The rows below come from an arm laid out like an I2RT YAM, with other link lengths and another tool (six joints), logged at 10 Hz.
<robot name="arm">
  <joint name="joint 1" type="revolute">
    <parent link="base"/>
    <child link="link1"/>
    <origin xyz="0 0 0.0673" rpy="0 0 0"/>
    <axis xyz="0 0 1"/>
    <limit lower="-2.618" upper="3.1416"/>
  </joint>
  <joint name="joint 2" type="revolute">
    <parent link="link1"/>
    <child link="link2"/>
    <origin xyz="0.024 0.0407 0.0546" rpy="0 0 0"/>
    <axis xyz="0 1 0"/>
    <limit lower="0" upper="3.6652"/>
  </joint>
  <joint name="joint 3" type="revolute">
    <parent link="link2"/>
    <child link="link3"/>
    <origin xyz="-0.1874 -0.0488 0" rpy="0 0 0"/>
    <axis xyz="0 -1 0"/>
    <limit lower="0" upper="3.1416"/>
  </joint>
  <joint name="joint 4" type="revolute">
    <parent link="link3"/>
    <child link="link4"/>
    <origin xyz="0.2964 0.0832 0.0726" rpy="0 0 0"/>
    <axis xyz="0 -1 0"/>
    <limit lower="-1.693" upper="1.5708"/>
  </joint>
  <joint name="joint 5" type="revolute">
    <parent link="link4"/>
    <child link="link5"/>
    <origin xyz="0.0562 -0.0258 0.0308" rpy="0 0 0"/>
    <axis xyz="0 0 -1"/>
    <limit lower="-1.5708" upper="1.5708"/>
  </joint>
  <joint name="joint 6" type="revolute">
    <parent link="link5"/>
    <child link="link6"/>
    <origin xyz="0.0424 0 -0.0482" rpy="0 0 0"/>
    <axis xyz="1 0 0"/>
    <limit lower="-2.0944" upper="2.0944"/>
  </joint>
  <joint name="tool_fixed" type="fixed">
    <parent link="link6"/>
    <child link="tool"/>
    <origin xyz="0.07 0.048 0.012" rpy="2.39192 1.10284 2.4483"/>
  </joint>
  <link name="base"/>
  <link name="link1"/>
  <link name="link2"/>
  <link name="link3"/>
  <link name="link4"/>
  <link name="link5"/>
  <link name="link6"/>
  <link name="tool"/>
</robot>
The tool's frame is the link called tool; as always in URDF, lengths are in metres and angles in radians.
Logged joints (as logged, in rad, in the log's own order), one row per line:
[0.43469, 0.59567, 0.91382, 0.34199, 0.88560, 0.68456]
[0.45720, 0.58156, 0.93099, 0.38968, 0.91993, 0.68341]
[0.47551, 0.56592, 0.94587, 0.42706, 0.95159, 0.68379]
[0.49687, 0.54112, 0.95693, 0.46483, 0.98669, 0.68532]
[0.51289, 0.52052, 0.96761, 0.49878, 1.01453, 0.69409]
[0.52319, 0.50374, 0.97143, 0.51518, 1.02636, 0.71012]
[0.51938, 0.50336, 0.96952, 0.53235, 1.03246, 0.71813]
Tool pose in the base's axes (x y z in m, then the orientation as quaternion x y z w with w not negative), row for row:
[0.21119, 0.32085, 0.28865, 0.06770, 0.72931, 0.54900, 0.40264]
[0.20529, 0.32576, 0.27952, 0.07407, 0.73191, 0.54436, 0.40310]
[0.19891, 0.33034, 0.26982, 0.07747, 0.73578, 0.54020, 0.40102]
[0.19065, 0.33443, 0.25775, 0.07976, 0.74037, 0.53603, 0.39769]
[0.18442, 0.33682, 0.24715, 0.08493, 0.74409, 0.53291, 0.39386]
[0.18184, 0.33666, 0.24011, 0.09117, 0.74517, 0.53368, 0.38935]
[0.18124, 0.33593, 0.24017, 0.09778, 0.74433, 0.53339, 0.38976]
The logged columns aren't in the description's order. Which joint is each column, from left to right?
Columns, left to right: joint 4, joint 3, joint 2, joint 5, joint 1, joint 6.
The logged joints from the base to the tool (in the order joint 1, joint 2, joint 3, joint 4, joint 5, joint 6), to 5 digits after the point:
[0.88560, 0.91382, 0.59567, 0.43469, 0.34199, 0.68456]
[0.91993, 0.93099, 0.58156, 0.45720, 0.38968, 0.68341]
[0.95159, 0.94587, 0.56592, 0.47551, 0.42706, 0.68379]
[0.98669, 0.95693, 0.54112, 0.49687, 0.46483, 0.68532]
[1.01453, 0.96761, 0.52052, 0.51289, 0.49878, 0.69409]
[1.02636, 0.97143, 0.50374, 0.52319, 0.51518, 0.71012]
[1.03246, 0.96952, 0.50336, 0.51938, 0.53235, 0.71813]

